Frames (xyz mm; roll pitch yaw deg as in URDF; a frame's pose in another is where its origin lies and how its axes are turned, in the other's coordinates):
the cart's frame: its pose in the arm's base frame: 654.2 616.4 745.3 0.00 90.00 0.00
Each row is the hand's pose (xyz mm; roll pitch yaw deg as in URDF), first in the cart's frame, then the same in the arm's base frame.
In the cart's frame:
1: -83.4 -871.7 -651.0 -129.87 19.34 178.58
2: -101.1 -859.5 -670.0 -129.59 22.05 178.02
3: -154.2 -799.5 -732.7 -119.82 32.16 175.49
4: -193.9 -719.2 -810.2 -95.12 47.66 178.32
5: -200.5 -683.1 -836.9 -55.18 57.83 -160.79
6: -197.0 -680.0 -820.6 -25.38 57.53 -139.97
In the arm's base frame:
1: 3.2 -255.3 828.7 -125.59 -70.61 175.96
2: -15.8 -243.1 846.4 -124.33 -67.87 175.12
3: -78.5 -183.1 899.5 -111.39 -57.56 172.87
4: -156.0 -102.8 939.2 -92.85 -42.32 178.47
5: -182.7 -66.7 945.8 -77.55 -30.18 -168.31
6: -166.4 -63.6 942.3 -70.25 -24.27 -157.74

